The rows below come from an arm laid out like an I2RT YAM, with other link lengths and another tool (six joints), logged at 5 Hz.
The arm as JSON. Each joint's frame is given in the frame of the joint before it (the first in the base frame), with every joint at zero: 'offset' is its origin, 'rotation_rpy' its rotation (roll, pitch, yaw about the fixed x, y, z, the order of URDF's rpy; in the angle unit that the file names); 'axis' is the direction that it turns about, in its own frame. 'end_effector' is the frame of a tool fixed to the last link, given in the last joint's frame.
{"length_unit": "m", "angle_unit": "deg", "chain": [
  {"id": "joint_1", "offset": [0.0, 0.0, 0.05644], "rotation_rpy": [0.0, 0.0, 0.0], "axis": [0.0, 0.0, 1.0]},
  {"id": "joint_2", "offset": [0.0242, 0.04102, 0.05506], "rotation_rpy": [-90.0, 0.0, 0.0], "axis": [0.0, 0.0, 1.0]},
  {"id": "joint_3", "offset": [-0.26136, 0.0, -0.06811], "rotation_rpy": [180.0, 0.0, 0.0], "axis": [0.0, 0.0, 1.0]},
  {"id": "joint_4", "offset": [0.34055, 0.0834, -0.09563], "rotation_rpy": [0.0, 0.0, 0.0], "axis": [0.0, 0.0, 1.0]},
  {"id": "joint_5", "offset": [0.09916, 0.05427, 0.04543], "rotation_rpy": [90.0, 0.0, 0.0], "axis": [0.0, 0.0, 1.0]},
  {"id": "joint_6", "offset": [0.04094, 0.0, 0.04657], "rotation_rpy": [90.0, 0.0, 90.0], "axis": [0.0, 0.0, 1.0]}
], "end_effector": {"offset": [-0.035, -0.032, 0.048], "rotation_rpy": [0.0, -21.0, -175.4]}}
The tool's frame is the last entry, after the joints.
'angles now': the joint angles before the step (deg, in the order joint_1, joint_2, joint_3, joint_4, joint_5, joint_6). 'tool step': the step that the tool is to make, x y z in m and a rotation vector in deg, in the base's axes. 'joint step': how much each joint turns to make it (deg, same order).
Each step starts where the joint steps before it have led.
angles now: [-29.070, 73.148, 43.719, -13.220, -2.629, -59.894]
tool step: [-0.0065, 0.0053, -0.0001, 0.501, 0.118, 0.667]
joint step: [0.062, -1.756, -1.279, -0.830, -0.702, -0.132]
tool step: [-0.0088, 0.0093, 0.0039, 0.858, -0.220, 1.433]
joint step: [0.252, -2.896, -1.514, -1.616, -1.448, -0.182]
